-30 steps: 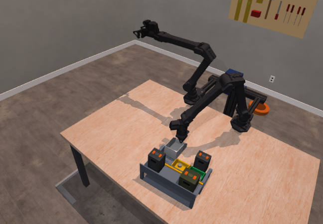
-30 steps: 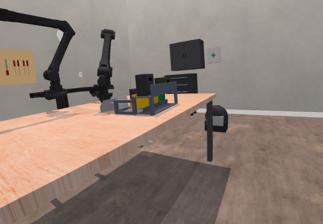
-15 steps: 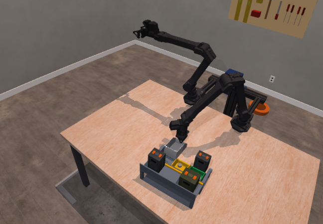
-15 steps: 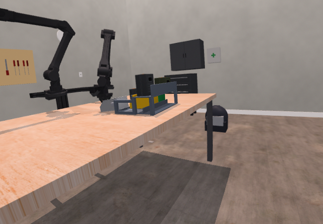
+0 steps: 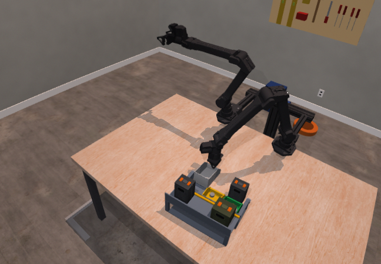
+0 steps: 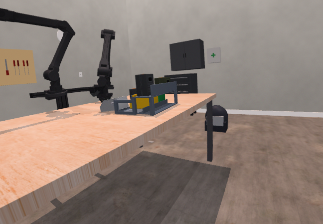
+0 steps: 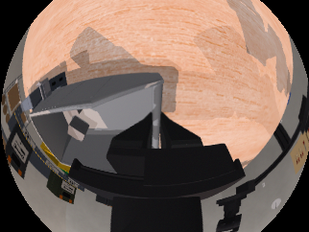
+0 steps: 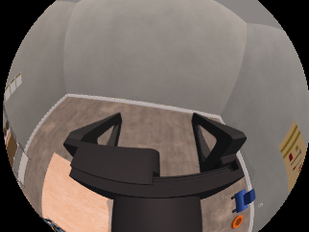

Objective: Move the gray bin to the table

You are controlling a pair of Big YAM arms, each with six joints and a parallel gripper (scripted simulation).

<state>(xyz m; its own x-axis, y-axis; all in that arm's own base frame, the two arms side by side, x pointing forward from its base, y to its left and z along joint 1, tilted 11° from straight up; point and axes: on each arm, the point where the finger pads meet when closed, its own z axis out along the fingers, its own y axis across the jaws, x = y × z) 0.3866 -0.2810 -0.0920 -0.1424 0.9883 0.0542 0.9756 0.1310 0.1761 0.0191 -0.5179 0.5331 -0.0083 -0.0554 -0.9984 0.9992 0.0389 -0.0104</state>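
Now: the gray open bin 8 cm ahead of my left hand, 1 cm to the left of it and 2 cm above it. From my left hand the other things lie so: yellow bin 23 cm ahead, 15 cm to the left, 1 cm above; then gray shelf 25 cm ahead, 16 cm to the left, 4 cm above; then green bin 21 cm ahead, 26 cm to the left, 1 cm above.
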